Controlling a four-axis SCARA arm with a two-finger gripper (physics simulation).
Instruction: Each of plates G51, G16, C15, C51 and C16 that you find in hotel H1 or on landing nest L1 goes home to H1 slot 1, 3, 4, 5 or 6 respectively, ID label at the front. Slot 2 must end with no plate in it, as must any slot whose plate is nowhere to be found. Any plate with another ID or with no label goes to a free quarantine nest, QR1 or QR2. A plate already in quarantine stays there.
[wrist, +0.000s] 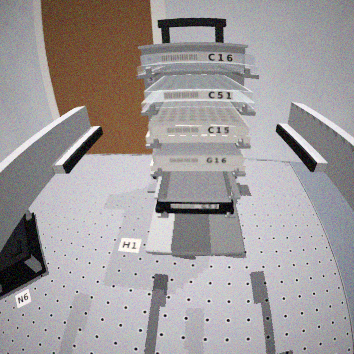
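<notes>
Hotel H1 stands centrally, its front facing the view. From the top down it holds clear plate C16, clear plate C51, pale plate C15 and pale plate G16, labels at the front. Lowest is a black-edged plate with a front label too blurred to read surely. Small side ledges show in the gap between it and G16, where I see no plate. My gripper is open and empty, its fingers wide apart on either side of the view, in front of the hotel. Landing nest L1 and quarantine nests QR1 and QR2 do not show.
A black nest stands at the left edge beside the N6 tag, partly behind the left finger. The H1 tag lies left of the hotel's base. A black handle tops the hotel. A brown door is behind.
</notes>
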